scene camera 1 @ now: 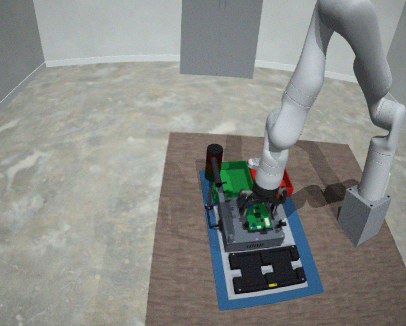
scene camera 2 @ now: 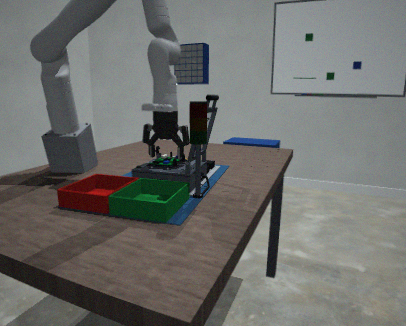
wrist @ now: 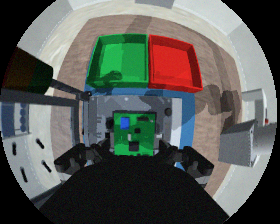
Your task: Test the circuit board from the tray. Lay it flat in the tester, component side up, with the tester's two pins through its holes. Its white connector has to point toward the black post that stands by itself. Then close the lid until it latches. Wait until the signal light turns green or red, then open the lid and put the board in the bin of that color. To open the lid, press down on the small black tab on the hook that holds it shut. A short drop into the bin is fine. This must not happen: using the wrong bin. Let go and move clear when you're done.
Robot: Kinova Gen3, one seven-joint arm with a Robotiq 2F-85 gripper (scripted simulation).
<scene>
I see my gripper [scene camera 2: 166, 157], a green circuit board [wrist: 133, 133] and a green bin [scene camera 2: 158, 200].
The green bin shows as well in scene camera 1 [scene camera 1: 236, 173] and in the wrist view [wrist: 119, 59]. My gripper also shows in scene camera 1 [scene camera 1: 257, 212] and in the wrist view [wrist: 134, 144].
</scene>
